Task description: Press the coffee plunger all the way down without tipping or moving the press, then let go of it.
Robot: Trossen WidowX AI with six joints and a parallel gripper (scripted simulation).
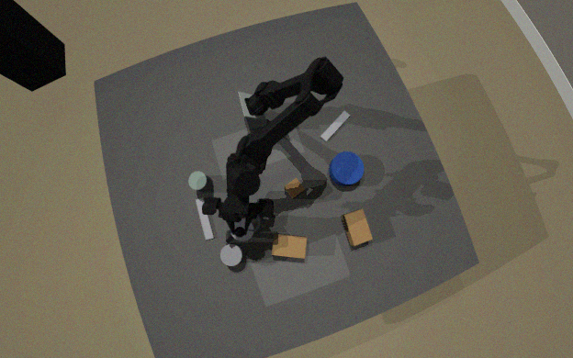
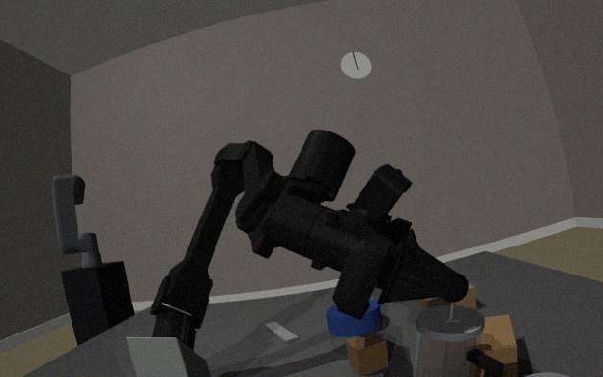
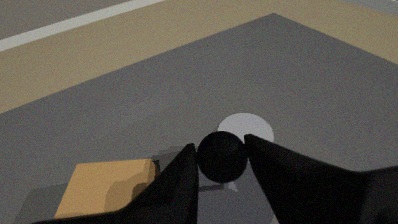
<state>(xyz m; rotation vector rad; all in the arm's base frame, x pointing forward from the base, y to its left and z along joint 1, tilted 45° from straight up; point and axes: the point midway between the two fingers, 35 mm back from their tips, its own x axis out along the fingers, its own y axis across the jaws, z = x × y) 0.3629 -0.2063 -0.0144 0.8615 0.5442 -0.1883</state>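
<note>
My gripper tip is now 1 cm past the coffee press and 9 cm above it. From my gripper tip the other things lie so: blue disc: 9 cm behind, 41 cm to the left, 15 cm below.
</note>
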